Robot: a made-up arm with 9 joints. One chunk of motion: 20 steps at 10 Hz.
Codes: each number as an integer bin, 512 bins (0 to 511) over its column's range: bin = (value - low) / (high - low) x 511, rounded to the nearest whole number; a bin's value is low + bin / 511 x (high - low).
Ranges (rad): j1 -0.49..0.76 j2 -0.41..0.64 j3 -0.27..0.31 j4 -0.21..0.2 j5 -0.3..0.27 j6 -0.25..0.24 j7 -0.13..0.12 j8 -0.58..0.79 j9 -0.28..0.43
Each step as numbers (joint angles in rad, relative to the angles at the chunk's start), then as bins.
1 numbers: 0.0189 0.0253 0.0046 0.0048 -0.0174 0.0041 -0.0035 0.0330 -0.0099
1 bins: 208 212 242 268 253 265 259 229 194
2 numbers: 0.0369 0.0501 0.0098 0.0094 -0.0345 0.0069 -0.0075 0.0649 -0.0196
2 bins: 215 224 247 273 238 268 250 241 187
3 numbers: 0.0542 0.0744 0.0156 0.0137 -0.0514 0.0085 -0.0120 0.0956 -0.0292
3 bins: 222 236 252 279 223 270 241 252 181
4 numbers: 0.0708 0.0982 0.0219 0.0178 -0.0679 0.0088 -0.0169 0.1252 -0.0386
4 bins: 229 247 257 284 208 270 231 263 174
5 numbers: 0.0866 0.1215 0.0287 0.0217 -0.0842 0.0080 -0.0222 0.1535 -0.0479
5 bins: 236 259 263 289 193 269 220 274 167
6 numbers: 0.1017 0.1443 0.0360 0.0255 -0.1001 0.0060 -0.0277 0.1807 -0.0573
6 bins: 242 270 270 294 179 267 209 284 160
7 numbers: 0.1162 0.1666 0.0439 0.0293 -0.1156 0.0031 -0.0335 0.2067 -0.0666
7 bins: 248 281 277 298 165 264 197 293 154
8 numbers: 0.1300 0.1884 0.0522 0.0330 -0.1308 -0.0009 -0.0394 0.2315 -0.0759
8 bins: 253 291 284 303 152 260 185 303 147
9 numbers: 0.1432 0.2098 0.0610 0.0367 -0.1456 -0.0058 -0.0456 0.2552 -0.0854
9 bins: 259 302 292 307 138 255 173 312 140
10 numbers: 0.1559 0.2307 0.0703 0.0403 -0.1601 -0.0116 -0.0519 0.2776 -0.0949
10 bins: 264 312 300 312 125 249 160 320 133
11 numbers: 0.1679 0.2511 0.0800 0.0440 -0.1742 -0.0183 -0.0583 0.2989 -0.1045
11 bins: 269 322 308 317 113 242 147 328 126
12 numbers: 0.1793 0.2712 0.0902 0.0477 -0.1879 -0.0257 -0.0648 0.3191 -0.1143
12 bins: 274 332 317 321 100 234 133 335 119
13 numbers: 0.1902 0.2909 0.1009 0.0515 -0.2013 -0.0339 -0.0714 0.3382 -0.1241
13 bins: 278 341 327 326 88 225 120 342 112
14 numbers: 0.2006 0.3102 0.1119 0.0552 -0.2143 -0.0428 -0.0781 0.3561 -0.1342
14 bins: 282 350 336 331 77 216 106 349 105
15 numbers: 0.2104 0.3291 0.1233 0.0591 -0.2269 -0.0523 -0.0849 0.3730 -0.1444
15 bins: 286 360 347 335 66 206 92 355 98
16 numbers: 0.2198 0.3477 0.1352 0.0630 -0.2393 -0.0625 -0.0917 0.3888 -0.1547
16 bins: 290 369 357 340 54 196 78 361 90
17 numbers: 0.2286 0.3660 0.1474 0.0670 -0.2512 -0.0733 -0.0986 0.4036 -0.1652
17 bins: 294 378 368 345 44 184 64 367 83
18 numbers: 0.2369 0.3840 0.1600 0.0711 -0.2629 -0.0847 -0.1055 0.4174 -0.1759
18 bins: 297 386 379 350 33 172 50 372 75
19 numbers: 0.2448 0.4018 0.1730 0.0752 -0.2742 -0.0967 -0.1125 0.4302 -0.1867
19 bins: 300 395 390 355 23 160 36 377 67
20 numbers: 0.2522 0.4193 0.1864 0.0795 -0.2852 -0.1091 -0.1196 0.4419 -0.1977
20 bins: 303 404 402 361 13 147 21 381 59
